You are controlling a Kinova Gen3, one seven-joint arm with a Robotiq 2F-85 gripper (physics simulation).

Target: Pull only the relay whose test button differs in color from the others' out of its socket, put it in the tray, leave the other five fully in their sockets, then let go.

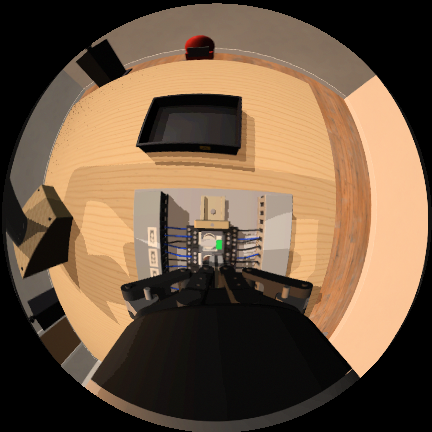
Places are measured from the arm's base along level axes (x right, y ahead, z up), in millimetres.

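Where they show: gripper, fingertip midpoint: (215, 263).
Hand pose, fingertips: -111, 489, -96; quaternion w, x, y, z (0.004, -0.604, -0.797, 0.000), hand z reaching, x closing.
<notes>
After its pixels a point has its place, as x, y, z.
A relay (208, 242) @[-132, 475, -98] with a green test button (219, 244) @[-133, 487, -96] sits in the socket row, nearest the beige end block. Part of another relay (203, 259) @[-110, 475, -100] shows behind it, close to the fingertips; its button colour cannot be made out. The rest of the relays are hidden by the gripper. My gripper (215, 263) @[-111, 489, -96] is shut with nothing between its fingers, over the relay row and on the near side of the green-button relay. The black tray (222, 149) @[-261, 459, -149] lies beyond the panel; no relay shows in it.
The grey panel (245, 202) @[-193, 515, -163] holds the sockets, with blue and black wires on both sides and a slotted black duct (164, 215) @[-142, 405, -146] at left. A beige end block (212, 224) @[-150, 475, -125] stands at the row's far end. A wooden block (47, 225) @[-48, 129, -80] is at left, a red dome (200, 44) at the back.
</notes>
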